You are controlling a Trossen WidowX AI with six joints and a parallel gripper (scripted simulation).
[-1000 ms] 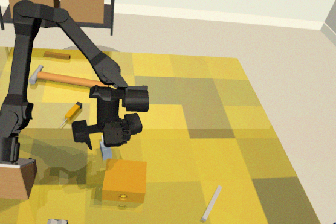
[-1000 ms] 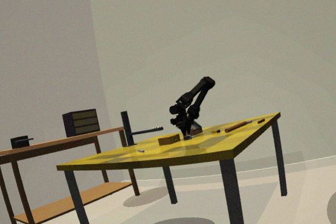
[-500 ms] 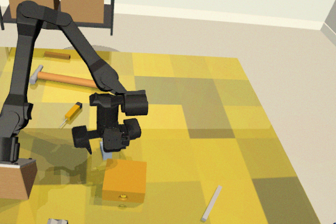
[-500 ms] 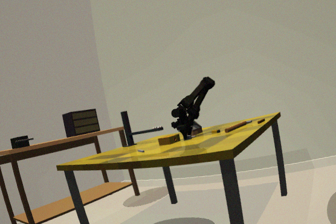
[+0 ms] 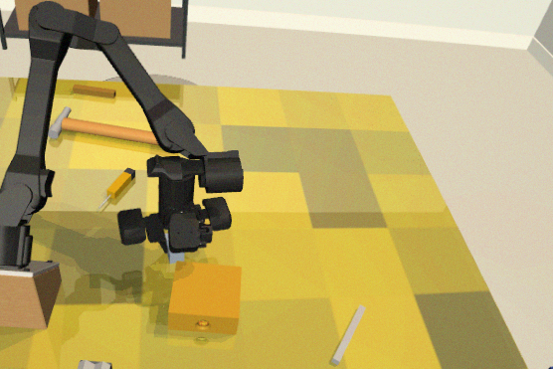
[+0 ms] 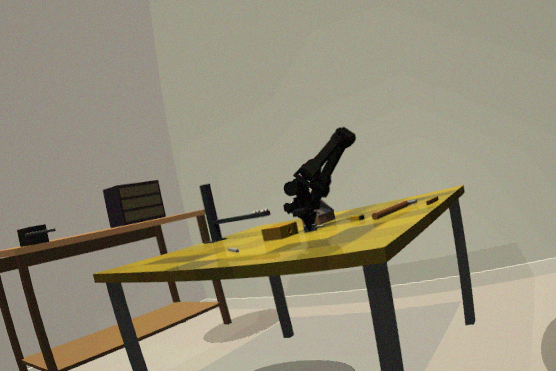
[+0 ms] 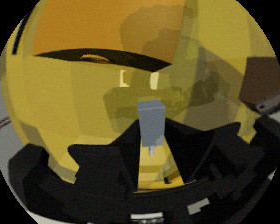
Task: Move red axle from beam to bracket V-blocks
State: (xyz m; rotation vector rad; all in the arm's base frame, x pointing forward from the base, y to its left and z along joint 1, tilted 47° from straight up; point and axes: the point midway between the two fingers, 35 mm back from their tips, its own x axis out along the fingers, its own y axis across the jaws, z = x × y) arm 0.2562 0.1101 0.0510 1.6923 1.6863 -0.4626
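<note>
Right now the orange beam is 50 mm ahead of my gripper tip, 110 mm to the right of it and 20 mm above it. Also, from my gripper tip: brown stick: 200 mm behind, 480 mm to the left; then yellow screwdriver: 110 mm behind, 150 mm to the left, 10 mm above.
</note>
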